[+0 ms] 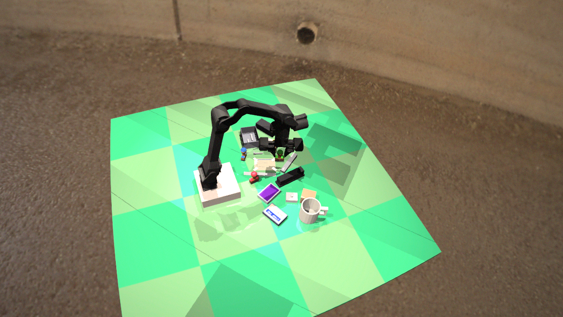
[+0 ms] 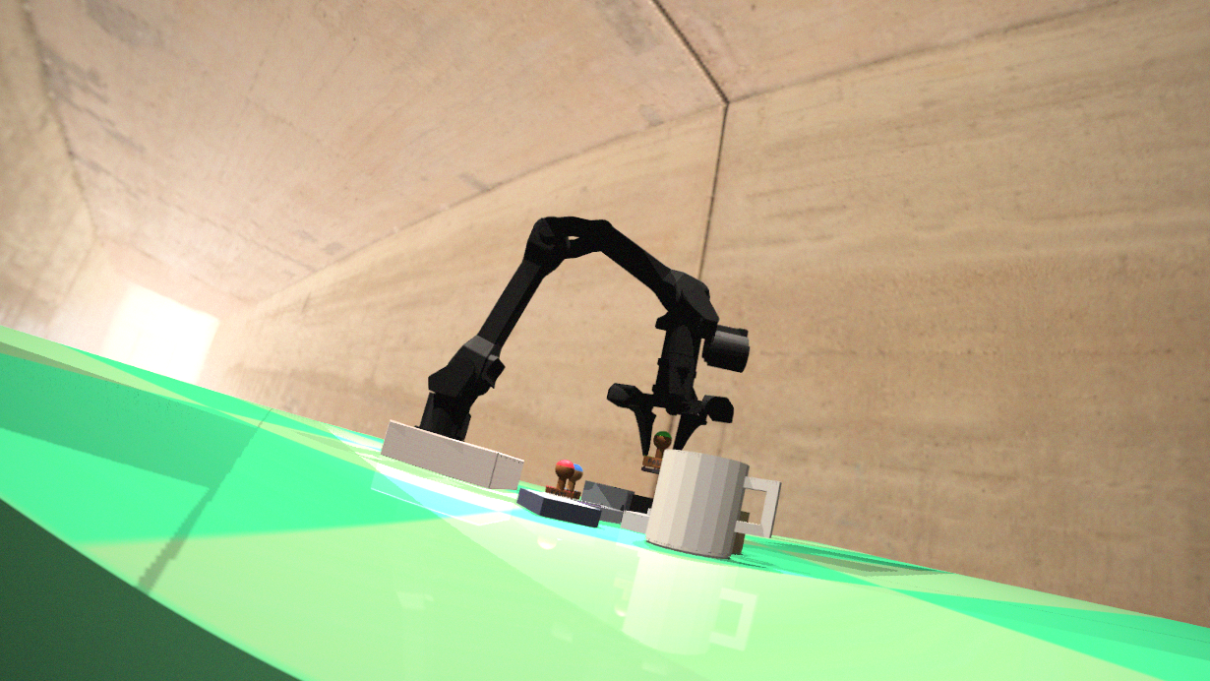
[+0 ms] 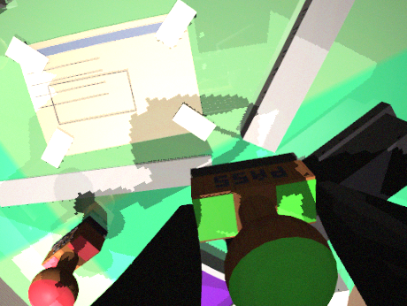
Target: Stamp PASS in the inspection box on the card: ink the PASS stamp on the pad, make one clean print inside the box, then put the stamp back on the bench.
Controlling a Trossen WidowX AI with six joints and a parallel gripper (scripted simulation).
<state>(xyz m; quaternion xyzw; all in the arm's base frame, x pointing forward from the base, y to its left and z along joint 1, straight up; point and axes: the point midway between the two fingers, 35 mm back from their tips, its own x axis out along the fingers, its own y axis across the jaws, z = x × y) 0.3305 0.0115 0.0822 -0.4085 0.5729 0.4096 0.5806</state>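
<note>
My gripper tip is 8 cm above the long black box, 7 cm to the left of it and 3 cm short of it. The rest, counted from my gripper tip: red-knobbed stamp: 13 cm behind, 8 cm below, 3 cm to the right; then white card: 10 cm below, 5 cm to the left, 5 cm behind; then green stamp: right at my gripper tip.
</note>
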